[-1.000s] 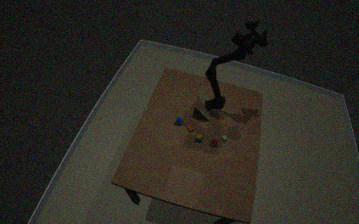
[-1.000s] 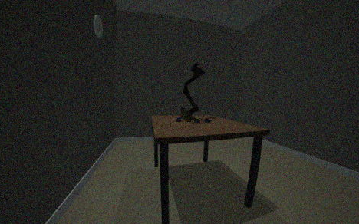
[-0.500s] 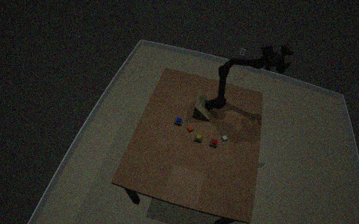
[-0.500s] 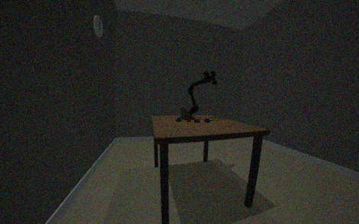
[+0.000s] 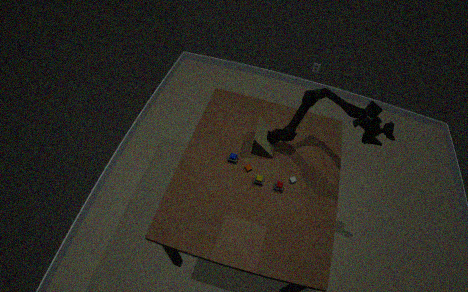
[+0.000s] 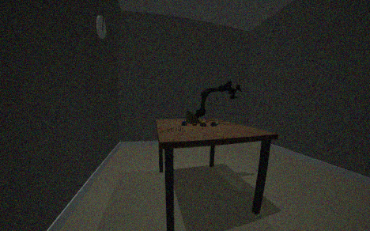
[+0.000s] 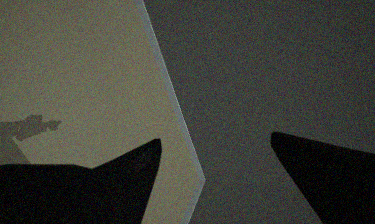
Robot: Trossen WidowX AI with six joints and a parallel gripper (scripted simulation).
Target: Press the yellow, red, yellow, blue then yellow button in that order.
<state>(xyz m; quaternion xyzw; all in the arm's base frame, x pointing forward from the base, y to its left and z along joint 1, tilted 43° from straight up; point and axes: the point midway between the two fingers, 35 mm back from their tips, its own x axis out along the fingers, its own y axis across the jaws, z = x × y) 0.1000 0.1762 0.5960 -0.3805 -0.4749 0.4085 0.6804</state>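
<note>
Now: gripper tip 140 mm short of the yellow button, 600 mm to the left of it and 310 mm above it. The rest, counted from my gripper tip: blue button 30 mm ahead, 760 mm to the right, 310 mm below; then orange block 70 mm ahead, 670 mm to the right, 330 mm below; then red button 160 mm ahead, 490 mm to the right, 310 mm below.
</note>
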